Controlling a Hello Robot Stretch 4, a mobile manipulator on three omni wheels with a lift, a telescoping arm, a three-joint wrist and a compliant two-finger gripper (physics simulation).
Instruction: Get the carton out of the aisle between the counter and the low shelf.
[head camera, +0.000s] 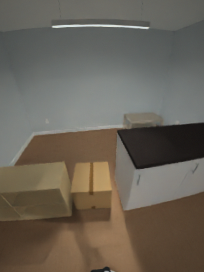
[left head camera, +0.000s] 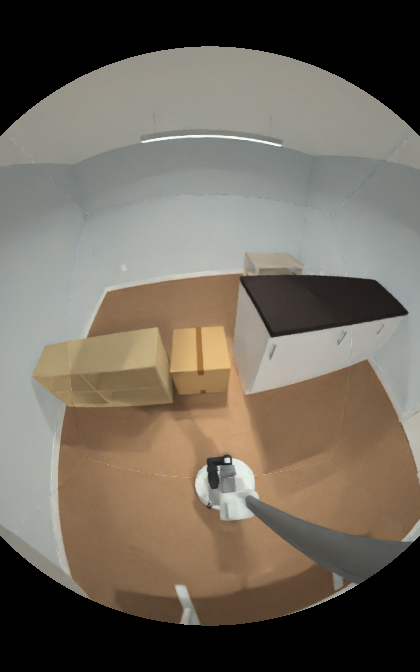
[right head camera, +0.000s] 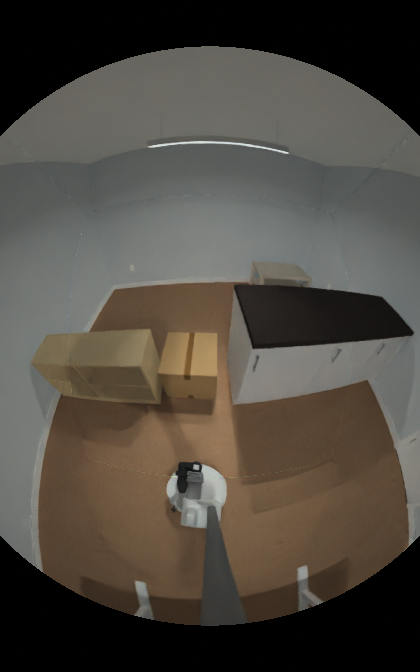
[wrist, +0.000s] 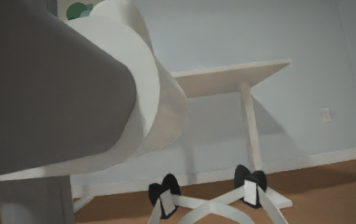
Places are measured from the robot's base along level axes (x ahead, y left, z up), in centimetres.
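Pixels of known places: gripper, fingertip midpoint: (wrist: 206, 183).
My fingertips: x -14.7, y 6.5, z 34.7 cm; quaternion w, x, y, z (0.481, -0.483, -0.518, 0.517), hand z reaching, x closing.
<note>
Behind a point stands the place of what it marks.
The carton (head camera: 102, 183) @(x 92.6, y 1.6, z 37.9 cm) (left head camera: 215, 350) (right head camera: 204, 357), brown with a darker tape strip, stands upright on the floor between the low shelf and the counter. It is close beside the right end of the low shelf (head camera: 37, 177) @(x 85.2, y 70.1, z 58.3 cm) (left head camera: 112, 350) (right head camera: 110, 347), which is pale wood with open compartments. A narrow strip of floor lies between the carton and the white counter (head camera: 165, 142) @(x 100.2, y -63.4, z 88.3 cm) (left head camera: 320, 305) (right head camera: 315, 317) with a dark top. My gripper (wrist: 206, 183) @(x -14.7, y 6.5, z 34.7 cm) is open and empty in the wrist view, with its fingertips wide apart. It is at my base, well short of the carton.
A small light table (head camera: 142, 119) @(x 265.9, y -100.1, z 42.3 cm) (left head camera: 274, 260) (right head camera: 281, 270) stands behind the counter. In the wrist view a white table (wrist: 220, 84) @(x -130.4, y 16.7, z 66.8 cm) stands near the wall. Floor shows between my base (left head camera: 247, 475) (right head camera: 217, 482) and the carton, and also behind the carton.
</note>
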